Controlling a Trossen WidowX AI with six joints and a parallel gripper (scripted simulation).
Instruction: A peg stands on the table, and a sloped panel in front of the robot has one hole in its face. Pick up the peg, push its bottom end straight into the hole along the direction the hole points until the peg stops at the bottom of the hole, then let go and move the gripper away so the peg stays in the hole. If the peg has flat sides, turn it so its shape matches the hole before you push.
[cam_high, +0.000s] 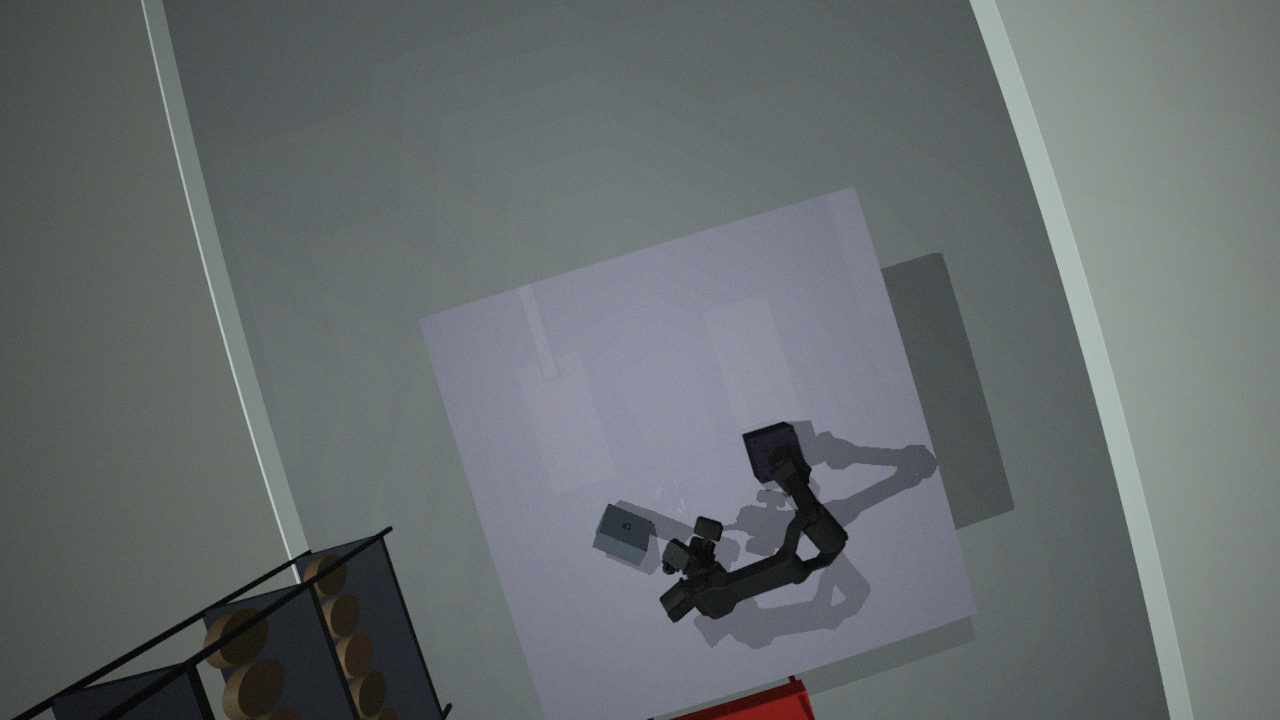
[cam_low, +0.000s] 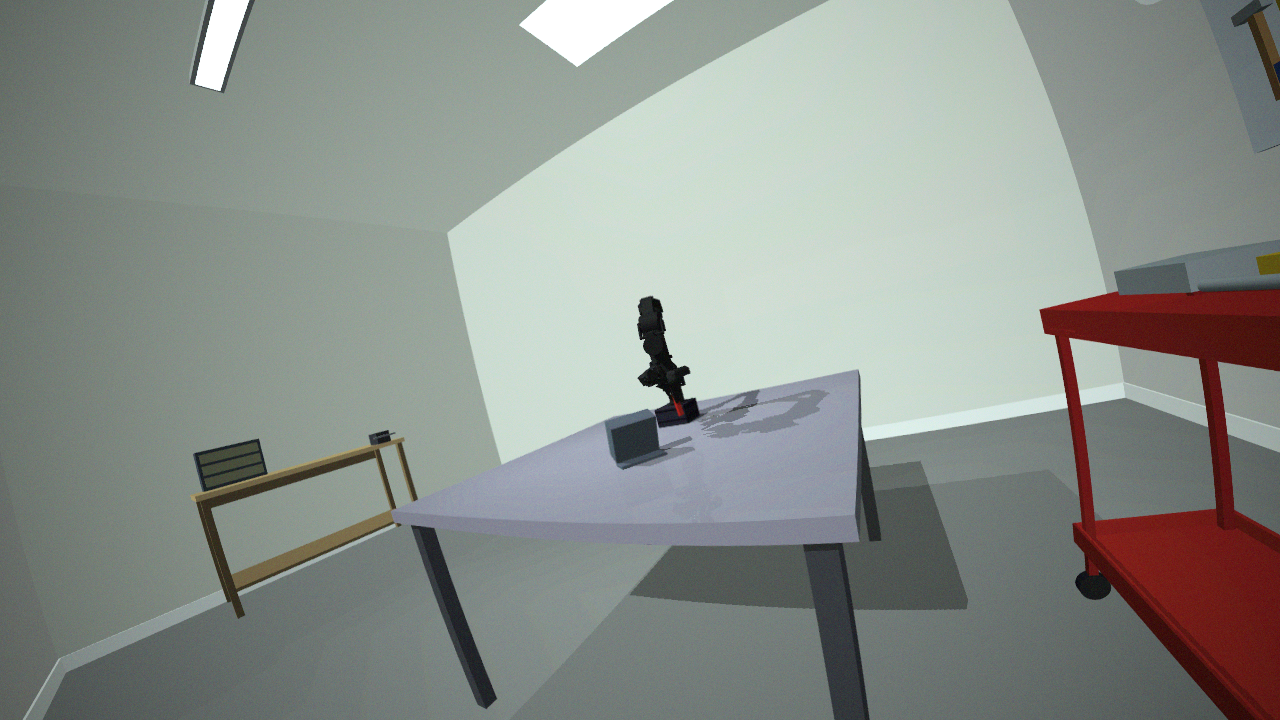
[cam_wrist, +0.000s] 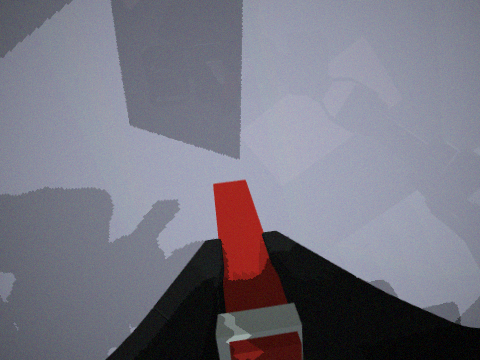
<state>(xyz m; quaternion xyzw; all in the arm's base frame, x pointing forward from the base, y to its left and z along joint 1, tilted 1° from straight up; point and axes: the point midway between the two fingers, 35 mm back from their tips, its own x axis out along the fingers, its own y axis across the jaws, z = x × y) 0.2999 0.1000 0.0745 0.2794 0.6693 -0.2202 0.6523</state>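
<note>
Now: the panel block 17 cm ahead of my gripper tip, 9 cm to the right of it and 4 cm below it. The rest, counted from my gripper tip: red square-sided peg: 2 cm above.
</note>
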